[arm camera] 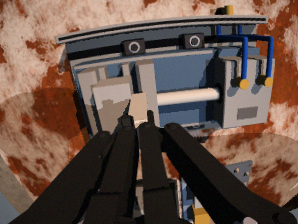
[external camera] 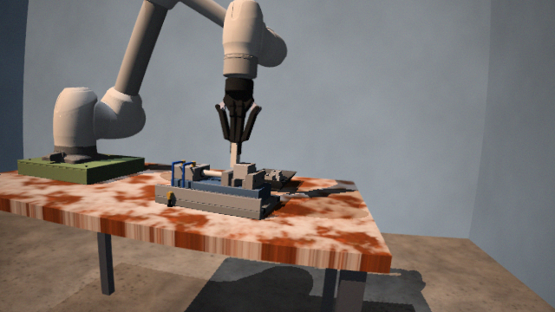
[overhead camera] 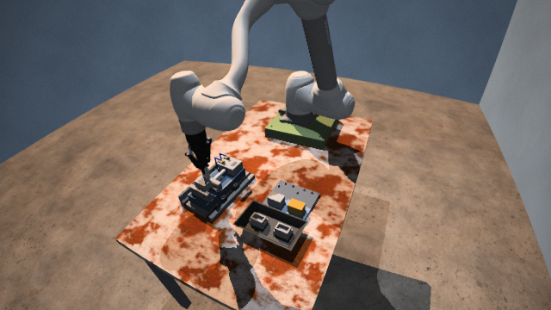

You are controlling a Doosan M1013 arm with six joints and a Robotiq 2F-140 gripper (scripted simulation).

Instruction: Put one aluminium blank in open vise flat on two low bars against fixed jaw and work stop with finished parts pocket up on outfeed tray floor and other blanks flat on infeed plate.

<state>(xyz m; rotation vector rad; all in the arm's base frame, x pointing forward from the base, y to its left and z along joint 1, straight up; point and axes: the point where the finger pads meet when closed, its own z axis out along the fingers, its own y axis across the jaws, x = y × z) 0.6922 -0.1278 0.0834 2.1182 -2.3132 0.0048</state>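
Now: the piston rod 60 mm behind my hand, 10 mm to the left of it and 60 mm below it. From my hand the other things lie so: infeed plate: 120 mm behind, 320 mm to the left, 130 mm below; vise: 40 mm behind, 10 mm to the left, 100 mm below; aluminium blank: 80 mm behind, 270 mm to the left, 110 mm below.
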